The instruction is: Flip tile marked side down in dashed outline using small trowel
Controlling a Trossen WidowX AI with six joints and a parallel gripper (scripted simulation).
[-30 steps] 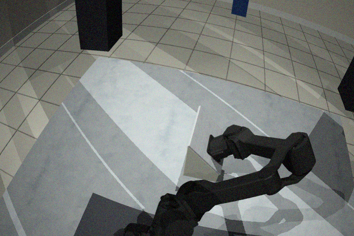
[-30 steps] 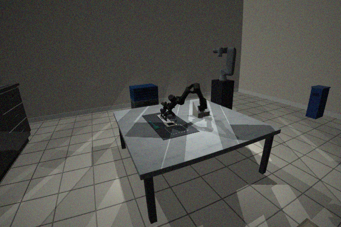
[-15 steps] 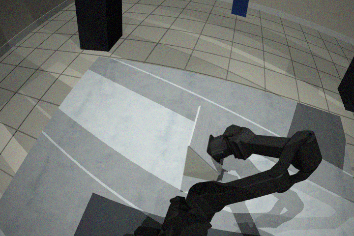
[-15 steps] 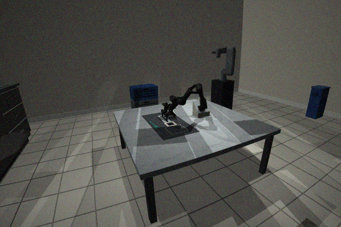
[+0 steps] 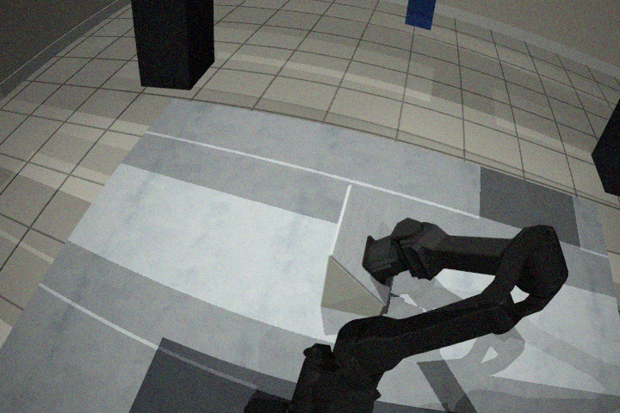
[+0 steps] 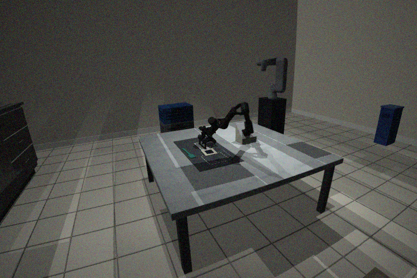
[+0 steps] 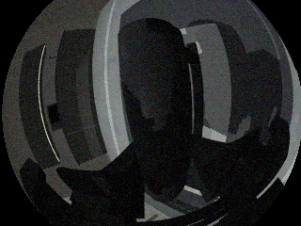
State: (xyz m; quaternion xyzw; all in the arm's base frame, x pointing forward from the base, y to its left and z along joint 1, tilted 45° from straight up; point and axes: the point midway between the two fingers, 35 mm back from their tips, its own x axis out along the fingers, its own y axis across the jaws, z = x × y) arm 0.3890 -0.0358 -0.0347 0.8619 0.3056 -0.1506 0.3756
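The dark mat lies 7 cm below my gripper tip, 3 cm to the left of it and 2 cm behind it. The rest, counted from my gripper tip: small teal trowel (12 cm ahead, 5 cm to the left, 5 cm below); then tan tile (10 cm to the left, 5 cm below, 2 cm behind).
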